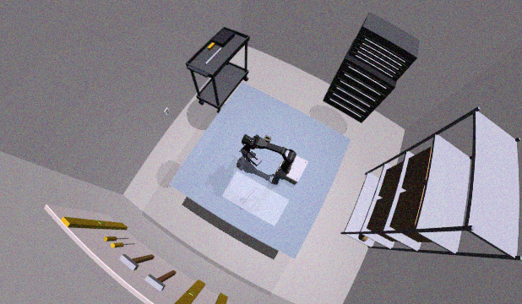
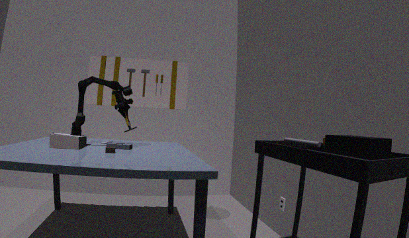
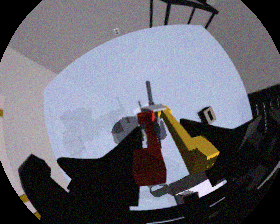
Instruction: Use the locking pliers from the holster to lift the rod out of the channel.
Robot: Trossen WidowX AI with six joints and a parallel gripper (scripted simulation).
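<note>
Now: the yellow handle 1 cm to the right of my gripper tip. The rest, counted from my gripper tip: small dark holster (8 cm behind, 22 cm to the right, 21 cm below); then grey channel block (4 cm behind, 20 cm below); then grey strip (19 cm behind, 34 cm to the left, 22 cm below).
</note>
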